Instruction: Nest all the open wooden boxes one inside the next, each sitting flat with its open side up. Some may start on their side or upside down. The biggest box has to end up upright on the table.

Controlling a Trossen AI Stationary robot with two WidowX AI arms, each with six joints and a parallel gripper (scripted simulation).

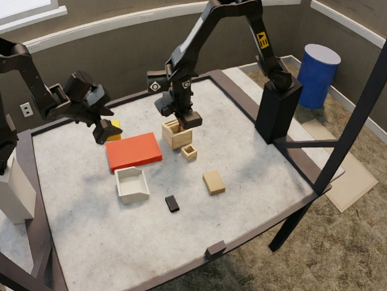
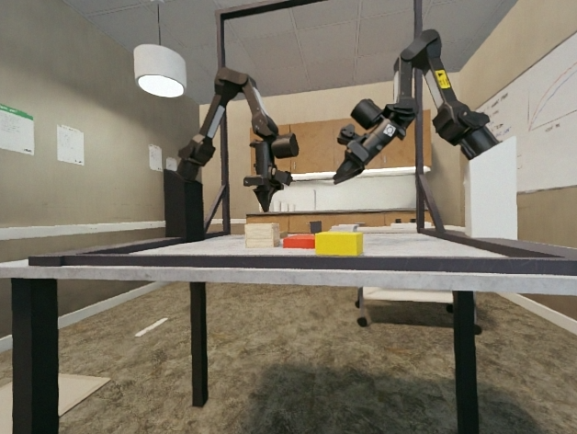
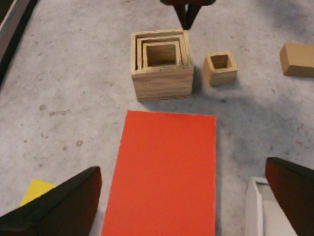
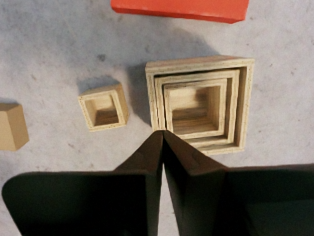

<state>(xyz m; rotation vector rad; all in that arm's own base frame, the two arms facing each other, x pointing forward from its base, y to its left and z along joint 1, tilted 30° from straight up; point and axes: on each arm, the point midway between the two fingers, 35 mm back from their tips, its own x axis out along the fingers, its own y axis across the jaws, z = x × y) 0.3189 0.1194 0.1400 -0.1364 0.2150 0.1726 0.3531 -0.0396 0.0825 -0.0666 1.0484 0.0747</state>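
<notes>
Right now my right hand is 120 mm above the smallest box, 60 mm past it and 10 mm to the left of it. Also, from my right hand: biggest wooden box (110 mm below, 30 mm ahead); tan block (200 mm behind, 120 mm below, 30 mm to the right); flat block (170 mm to the left, 120 mm below, 20 mm ahead).
</notes>
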